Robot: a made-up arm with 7 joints.
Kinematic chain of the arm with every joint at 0, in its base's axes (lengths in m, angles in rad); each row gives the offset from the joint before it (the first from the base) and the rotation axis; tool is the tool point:
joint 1: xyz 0 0 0.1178 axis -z
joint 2: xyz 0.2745 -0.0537 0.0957 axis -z
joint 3: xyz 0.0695 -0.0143 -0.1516 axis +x
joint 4: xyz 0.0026 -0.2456 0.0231 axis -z
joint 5: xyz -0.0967 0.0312 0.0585 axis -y
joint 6: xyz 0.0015 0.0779 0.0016 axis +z
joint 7: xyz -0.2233 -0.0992 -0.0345 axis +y
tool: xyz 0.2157 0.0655 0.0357
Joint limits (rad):
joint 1: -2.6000..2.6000
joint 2: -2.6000..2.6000
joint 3: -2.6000..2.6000
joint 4: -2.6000..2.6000
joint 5: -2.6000..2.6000
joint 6: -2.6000..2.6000
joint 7: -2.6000..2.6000
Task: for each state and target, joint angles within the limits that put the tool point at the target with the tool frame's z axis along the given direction. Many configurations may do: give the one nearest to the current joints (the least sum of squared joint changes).
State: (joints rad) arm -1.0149 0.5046 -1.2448 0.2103 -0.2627 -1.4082 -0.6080
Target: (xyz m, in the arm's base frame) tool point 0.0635 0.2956 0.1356 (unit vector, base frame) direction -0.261 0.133 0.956
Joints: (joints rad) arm -1.7063 0.3218 -0.6881 0.6465 -0.2953 -1.4917 0.2656
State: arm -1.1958 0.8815 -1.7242 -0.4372 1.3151 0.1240 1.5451
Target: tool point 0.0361 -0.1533 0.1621 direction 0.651 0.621 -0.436
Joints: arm -1.2111 1.3604 -1.0565 -0.9406 0.8464 -0.0172 2.0006
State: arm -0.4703 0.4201 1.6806 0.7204 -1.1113 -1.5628 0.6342
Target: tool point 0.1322 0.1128 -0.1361 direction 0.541 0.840 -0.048
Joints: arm -0.9289 0.3155 2.2410 -0.0752 -1.7160 -1.2027 0.3725
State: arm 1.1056 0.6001 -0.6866 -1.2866 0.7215 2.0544 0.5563
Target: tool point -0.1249 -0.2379 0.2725 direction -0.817 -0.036 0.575
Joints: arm 0.9696 0.4818 -0.4755 -1.7589 1.2118 2.2739 0.3275
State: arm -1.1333 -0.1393 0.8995 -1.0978 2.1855 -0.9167 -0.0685
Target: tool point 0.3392 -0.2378 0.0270 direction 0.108 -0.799 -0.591
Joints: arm -0.4481 0.1170 0.3159 -1.3389 1.9399 -0.9232 0.0773
